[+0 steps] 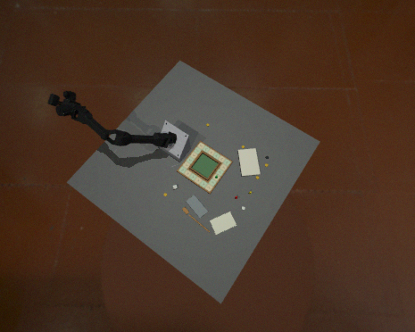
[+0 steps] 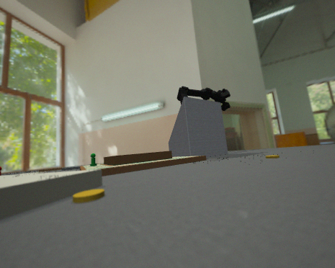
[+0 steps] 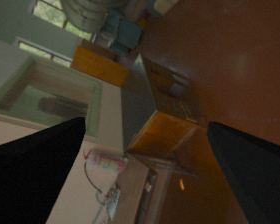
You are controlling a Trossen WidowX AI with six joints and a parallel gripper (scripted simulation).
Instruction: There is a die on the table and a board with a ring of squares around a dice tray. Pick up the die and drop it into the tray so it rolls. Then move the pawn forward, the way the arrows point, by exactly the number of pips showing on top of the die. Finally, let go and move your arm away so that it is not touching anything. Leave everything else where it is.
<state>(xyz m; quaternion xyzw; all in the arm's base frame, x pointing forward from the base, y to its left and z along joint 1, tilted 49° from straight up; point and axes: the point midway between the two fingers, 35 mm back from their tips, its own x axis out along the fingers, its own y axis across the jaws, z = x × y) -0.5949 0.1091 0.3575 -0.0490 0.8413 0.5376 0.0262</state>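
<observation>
The white die lies 830 mm ahead of my gripper tip, 70 mm to the right of it and 370 mm below it. Round my gripper tip: green dice tray 930 mm ahead, 160 mm to the left, 370 mm below; then grey block 1020 mm ahead, 120 mm to the right, 380 mm below; then green pawn 1040 mm ahead, 130 mm to the left, 350 mm below.
</observation>
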